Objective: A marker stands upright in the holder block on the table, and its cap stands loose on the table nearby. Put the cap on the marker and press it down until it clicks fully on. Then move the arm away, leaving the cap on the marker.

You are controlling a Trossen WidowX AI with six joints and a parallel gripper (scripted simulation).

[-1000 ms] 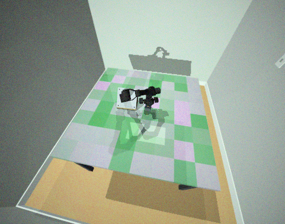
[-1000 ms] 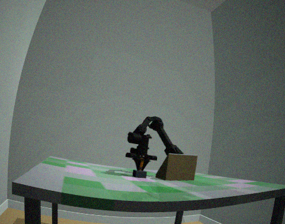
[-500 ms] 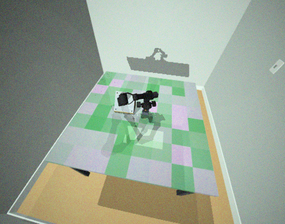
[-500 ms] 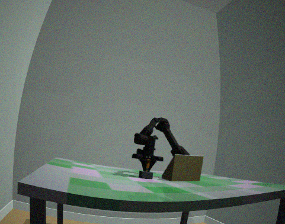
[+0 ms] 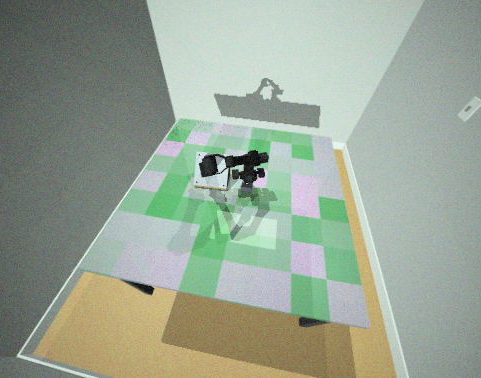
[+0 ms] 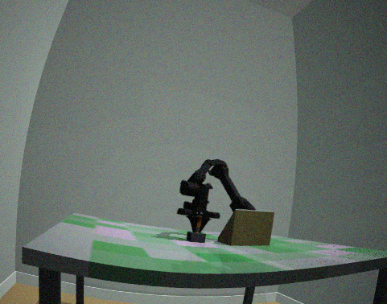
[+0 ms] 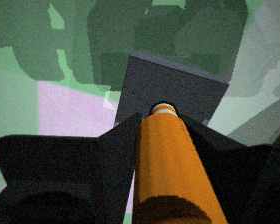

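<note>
My gripper tip is now 2 cm above the holder block. Round my gripper tip: orange cap (5 cm above).
</note>
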